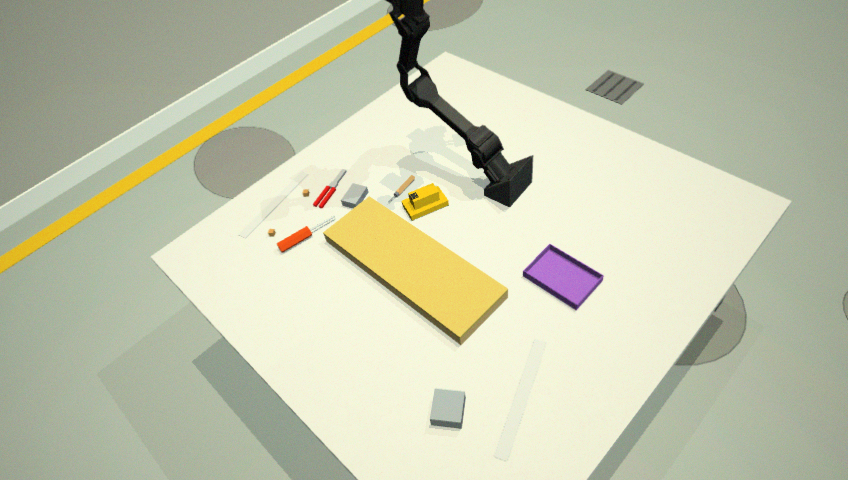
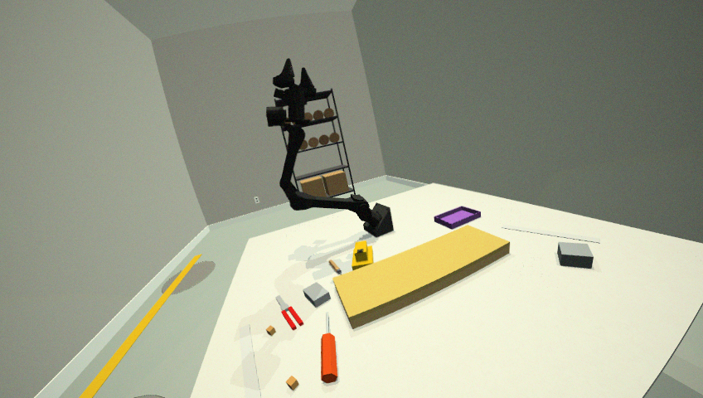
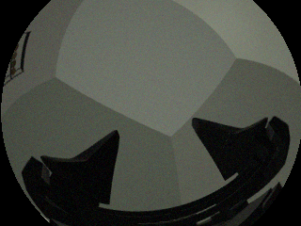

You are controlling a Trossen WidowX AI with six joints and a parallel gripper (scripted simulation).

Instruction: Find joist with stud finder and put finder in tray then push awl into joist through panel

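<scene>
My gripper tip is now 680 mm above the yellow stud finder, 140 mm short of it and 50 mm to the right of it. Round my gripper tip: awl 720 mm below, 150 mm ahead, 40 mm to the right; then grey block 710 mm below, 570 mm to the left, 510 mm ahead; then purple tray 710 mm below, 510 mm to the left, 60 mm ahead.
</scene>
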